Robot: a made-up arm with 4 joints.
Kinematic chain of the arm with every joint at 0, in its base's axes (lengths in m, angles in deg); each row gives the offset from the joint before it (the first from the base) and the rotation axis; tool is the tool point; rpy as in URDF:
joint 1: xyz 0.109 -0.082 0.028 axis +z
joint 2: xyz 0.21 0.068 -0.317 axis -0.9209 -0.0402 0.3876
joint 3: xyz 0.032 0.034 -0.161 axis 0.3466 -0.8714 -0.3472
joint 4: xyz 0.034 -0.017 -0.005 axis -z
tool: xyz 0.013 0.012 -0.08 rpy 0 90 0
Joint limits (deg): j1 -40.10..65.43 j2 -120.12..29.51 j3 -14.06..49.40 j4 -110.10..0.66
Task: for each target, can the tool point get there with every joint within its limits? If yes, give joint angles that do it. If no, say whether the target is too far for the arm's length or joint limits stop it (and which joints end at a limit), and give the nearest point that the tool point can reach.
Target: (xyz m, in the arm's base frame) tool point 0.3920 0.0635 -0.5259
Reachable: yes | joints 2.54 -9.24 3.47 -23.24
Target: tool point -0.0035 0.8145 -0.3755
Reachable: no: too far | nearest point 0.0513 0.3781 -0.3006 | short by 0.446 m
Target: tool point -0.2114 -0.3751 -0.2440
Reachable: no: joint limits stop it (at a limit: joint 1, joint 2, joint 3, joint 4) | nearest point 0.2907 -0.2624 -0.5181 | short by 0.583 m
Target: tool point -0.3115 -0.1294 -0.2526
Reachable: no: joint limits stop it (at a limit: joint 1, joint 3, joint 4) | nearest point -0.0183 0.2914 -0.4129 | short by 0.537 m
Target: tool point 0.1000 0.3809 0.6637
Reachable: no: too far | nearest point 0.1002 0.3684 -0.2221 | short by 0.886 m
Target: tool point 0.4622 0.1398 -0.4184
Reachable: yes | joints -2.29 -57.59 22.10 -25.78
